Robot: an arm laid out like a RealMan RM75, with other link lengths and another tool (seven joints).
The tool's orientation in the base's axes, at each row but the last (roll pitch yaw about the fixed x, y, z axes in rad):
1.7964 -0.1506 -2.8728
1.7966 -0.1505 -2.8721
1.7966 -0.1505 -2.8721
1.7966 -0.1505 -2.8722
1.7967 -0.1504 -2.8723
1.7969 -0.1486 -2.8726
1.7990 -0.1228 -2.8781
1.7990 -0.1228 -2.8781
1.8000 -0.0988 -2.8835
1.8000 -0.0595 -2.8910
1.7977 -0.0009 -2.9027
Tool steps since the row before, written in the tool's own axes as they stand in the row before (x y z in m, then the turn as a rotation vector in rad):
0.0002 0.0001 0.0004 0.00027 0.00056 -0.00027
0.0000 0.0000 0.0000 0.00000 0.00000 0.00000
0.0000 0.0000 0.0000 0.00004 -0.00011 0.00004
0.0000 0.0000 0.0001 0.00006 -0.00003 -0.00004
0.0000 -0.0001 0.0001 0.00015 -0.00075 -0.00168
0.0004 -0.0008 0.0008 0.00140 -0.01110 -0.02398
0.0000 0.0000 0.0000 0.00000 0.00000 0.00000
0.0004 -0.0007 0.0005 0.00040 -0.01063 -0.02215
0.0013 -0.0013 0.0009 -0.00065 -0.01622 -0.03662
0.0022 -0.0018 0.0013 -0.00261 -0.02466 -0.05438
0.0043 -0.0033 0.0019 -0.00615 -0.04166 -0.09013
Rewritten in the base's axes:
-0.0003 0.0003 0.0000 -0.00013 -0.00018 0.00064
0.0000 0.0000 0.0000 0.00000 0.00000 0.00000
0.0000 0.0000 0.0000 -0.00006 0.00000 -0.00011
0.0000 0.0001 0.0000 -0.00005 -0.00006 -0.00001
0.0000 0.0001 -0.0001 0.00029 -0.00179 -0.00033
-0.0007 0.0004 -0.0009 0.00476 -0.02551 -0.00517
0.0000 0.0000 0.0000 0.00000 0.00000 0.00000
-0.0006 0.0002 -0.0007 0.00523 -0.02343 -0.00525
-0.0015 0.0002 -0.0013 0.00996 -0.03807 -0.00750
-0.0025 0.0003 -0.0019 0.01637 -0.05626 -0.01179
-0.0044 0.0001 -0.0036 0.02896 -0.09298 -0.02032

